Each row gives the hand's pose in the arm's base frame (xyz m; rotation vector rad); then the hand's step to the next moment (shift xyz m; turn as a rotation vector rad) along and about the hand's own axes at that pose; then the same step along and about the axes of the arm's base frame.
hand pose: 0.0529 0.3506 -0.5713 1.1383 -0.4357 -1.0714
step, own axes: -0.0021 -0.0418 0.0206 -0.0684 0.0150 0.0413
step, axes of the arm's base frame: -0.0358 -0.0098 -0.0282 -0.0561 0.0378 0.0451
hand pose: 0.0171 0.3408 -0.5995 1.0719 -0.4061 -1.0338
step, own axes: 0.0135 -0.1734 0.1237 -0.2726 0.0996 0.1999
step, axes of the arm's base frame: -0.1671 -0.0925 -0.0953 -0.2293 0.1359 0.2305
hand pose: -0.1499 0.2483 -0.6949 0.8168 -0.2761 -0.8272
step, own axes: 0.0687 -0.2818 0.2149 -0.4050 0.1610 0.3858
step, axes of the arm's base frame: -0.2183 -0.2790 -0.0694 -0.3794 0.1596 0.4116
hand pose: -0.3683 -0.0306 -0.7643 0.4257 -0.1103 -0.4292
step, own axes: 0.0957 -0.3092 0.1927 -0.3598 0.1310 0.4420
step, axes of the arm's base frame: -0.0679 -0.3677 0.0455 -0.3607 0.0945 0.4505
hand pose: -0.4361 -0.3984 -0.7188 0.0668 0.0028 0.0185
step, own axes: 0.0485 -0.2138 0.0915 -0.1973 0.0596 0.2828
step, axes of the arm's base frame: 0.0527 -0.2185 0.0769 -0.1974 0.0369 0.2866
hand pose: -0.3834 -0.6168 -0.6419 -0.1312 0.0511 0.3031
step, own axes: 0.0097 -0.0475 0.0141 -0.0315 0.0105 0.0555
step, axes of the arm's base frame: 0.0240 -0.0402 0.0190 -0.0315 0.0082 0.0559
